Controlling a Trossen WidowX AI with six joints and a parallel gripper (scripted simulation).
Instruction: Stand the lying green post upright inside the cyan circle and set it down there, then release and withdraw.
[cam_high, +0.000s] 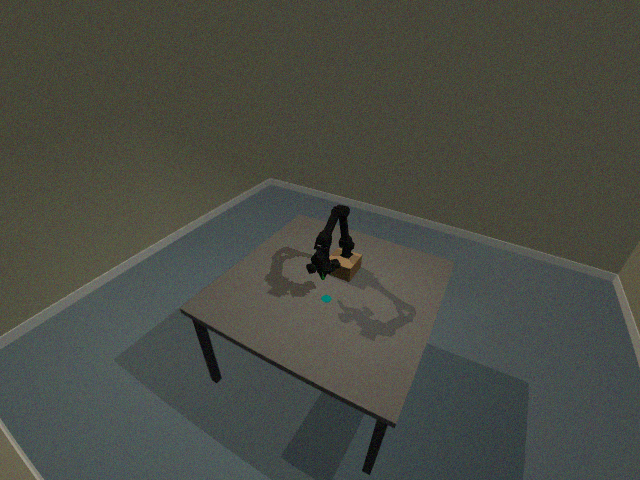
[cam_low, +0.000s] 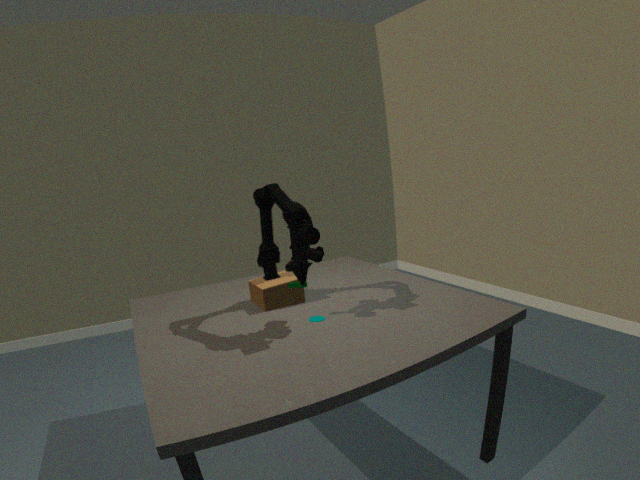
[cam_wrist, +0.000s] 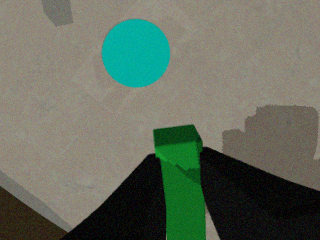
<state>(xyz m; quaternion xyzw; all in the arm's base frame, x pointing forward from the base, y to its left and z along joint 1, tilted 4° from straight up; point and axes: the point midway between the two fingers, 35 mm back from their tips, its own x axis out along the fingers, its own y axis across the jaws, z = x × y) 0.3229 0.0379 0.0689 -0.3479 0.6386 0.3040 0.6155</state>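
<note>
My gripper tip is now 1 cm short of the cyan circle, 4 cm to the right of it and 14 cm above it. Also, from my gripper tip: green post: 1 cm behind, 2 cm to the right.
</note>
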